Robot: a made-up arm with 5 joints.
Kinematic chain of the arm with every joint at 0, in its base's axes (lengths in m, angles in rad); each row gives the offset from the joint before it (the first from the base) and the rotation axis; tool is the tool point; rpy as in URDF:
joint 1: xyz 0.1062 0 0.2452 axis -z
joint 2: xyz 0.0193 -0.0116 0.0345 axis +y
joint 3: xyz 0.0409 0 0.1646 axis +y
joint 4: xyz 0.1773 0 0.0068 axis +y
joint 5: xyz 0.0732 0.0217 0 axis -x
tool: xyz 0 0 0 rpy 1.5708 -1.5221 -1.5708
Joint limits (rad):
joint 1: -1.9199..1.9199
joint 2: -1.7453..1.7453
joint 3: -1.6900..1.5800
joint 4: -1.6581..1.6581
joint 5: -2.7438..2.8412
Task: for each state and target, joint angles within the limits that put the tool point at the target. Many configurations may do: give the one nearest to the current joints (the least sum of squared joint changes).
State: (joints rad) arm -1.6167 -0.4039 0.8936 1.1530 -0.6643
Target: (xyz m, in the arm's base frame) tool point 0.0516 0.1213 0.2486
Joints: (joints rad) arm -1.9178 -0.1373 1.0044 1.0457 -0.6643
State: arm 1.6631 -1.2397 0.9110 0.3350 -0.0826
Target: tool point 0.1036 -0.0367 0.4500
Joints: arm 1.9196 -1.7453 0.9280 0.4739 -0.0826
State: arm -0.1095 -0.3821 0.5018 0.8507 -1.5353
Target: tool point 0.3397 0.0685 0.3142
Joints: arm -0.2438 -0.0642 0.4772 0.7585 -1.5353
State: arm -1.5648 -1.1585 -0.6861 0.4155 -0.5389
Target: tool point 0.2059 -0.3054 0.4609
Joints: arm -1.9178 -1.7453 -0.7540 0.5777 -0.5389
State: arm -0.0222 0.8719 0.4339 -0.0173 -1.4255
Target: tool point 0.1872 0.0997 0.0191
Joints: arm -0.8098 1.4292 0.4175 -0.0245 -1.4255
